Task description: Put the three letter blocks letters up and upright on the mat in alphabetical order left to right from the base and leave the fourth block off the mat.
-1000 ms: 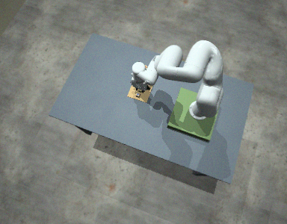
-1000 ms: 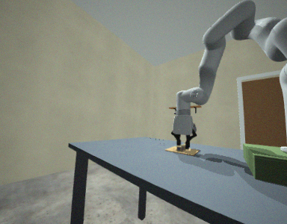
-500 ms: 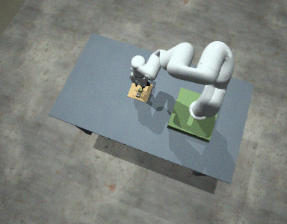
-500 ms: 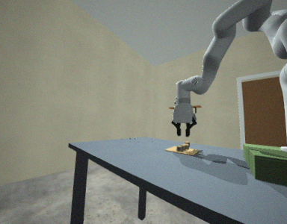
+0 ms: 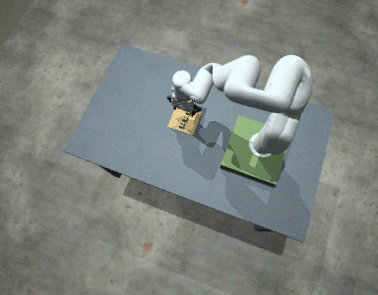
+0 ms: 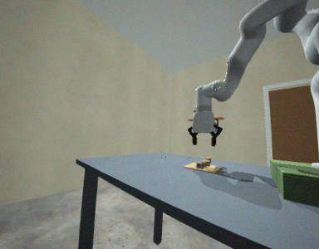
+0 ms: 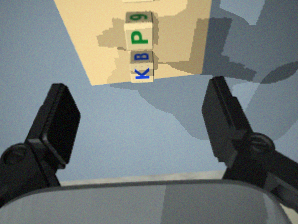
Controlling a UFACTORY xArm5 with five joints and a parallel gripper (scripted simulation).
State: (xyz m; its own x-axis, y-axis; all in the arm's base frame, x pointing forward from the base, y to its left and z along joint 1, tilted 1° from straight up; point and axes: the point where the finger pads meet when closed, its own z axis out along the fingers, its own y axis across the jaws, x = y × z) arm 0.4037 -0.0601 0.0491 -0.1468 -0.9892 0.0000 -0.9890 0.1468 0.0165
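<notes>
The block is 10 cm below my hand. Round my hand: mat 11 cm below.
</notes>
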